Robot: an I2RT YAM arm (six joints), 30 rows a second.
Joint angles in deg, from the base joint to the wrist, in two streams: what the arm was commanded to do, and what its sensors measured. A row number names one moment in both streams.
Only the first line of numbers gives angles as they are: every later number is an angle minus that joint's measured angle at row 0.
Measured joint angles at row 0: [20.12, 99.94, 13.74, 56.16, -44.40, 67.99]
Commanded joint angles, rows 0 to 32: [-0.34, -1.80, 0.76, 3.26, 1.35, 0.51]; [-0.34, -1.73, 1.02, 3.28, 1.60, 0.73]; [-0.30, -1.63, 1.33, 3.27, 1.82, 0.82]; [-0.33, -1.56, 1.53, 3.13, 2.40, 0.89]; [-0.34, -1.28, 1.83, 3.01, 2.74, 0.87]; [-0.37, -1.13, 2.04, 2.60, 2.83, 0.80]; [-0.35, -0.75, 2.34, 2.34, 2.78, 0.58]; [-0.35, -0.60, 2.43, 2.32, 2.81, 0.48]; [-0.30, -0.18, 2.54, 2.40, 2.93, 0.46]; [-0.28, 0.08, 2.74, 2.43, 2.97, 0.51]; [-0.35, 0.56, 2.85, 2.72, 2.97, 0.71]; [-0.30, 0.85, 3.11, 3.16, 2.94, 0.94]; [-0.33, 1.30, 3.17, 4.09, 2.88, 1.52]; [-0.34, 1.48, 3.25, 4.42, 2.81, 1.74]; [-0.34, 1.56, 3.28, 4.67, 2.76, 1.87]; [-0.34, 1.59, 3.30, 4.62, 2.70, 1.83]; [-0.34, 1.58, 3.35, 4.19, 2.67, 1.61]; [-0.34, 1.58, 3.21, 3.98, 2.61, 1.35]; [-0.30, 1.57, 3.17, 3.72, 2.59, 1.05]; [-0.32, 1.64, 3.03, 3.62, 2.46, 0.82]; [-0.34, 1.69, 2.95, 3.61, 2.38, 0.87]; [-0.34, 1.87, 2.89, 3.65, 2.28, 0.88]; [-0.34, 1.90, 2.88, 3.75, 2.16, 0.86]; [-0.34, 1.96, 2.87, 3.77, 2.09, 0.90]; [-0.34, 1.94, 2.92, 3.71, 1.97, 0.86]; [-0.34, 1.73, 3.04, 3.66, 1.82, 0.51]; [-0.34, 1.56, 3.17, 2.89, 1.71, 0.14]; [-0.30, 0.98, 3.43, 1.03, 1.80, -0.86]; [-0.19, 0.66, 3.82, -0.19, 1.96, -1.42]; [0.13, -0.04, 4.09, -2.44, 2.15, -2.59]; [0.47, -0.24, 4.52, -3.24, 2.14, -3.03]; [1.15, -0.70, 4.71, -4.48, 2.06, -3.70]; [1.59, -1.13, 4.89, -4.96, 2.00, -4.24]
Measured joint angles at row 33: [-0.22, 1.14, 2.55, -1.55, 0.39, -1.32]
